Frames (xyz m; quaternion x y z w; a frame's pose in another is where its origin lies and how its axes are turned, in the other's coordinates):
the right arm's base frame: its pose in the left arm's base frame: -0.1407 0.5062 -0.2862 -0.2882 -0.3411 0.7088 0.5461
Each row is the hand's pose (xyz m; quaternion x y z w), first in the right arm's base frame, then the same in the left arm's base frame.
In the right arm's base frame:
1: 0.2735 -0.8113 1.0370 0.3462 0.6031 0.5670 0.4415
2: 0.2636 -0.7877 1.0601 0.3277 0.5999 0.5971 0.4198
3: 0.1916 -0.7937 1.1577 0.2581 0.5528 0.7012 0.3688
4: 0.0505 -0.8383 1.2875 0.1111 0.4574 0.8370 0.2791
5: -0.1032 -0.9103 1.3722 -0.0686 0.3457 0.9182 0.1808
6: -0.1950 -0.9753 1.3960 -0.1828 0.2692 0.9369 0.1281
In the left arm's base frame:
1: -0.5471 0.7353 0.9750 -0.5591 0.5875 0.5668 0.1447
2: -0.5764 0.7178 0.9705 -0.5709 0.5888 0.5625 0.1051
3: -0.6321 0.6324 1.0365 0.5964 -0.5611 -0.5731 0.0327
4: -0.6742 0.4812 1.1552 0.6295 -0.4745 -0.5610 0.2528
5: -0.6623 0.3300 1.2692 0.6478 -0.3431 -0.5065 0.4539
6: -0.6215 0.2480 1.3387 0.6471 -0.2437 -0.4625 0.5549

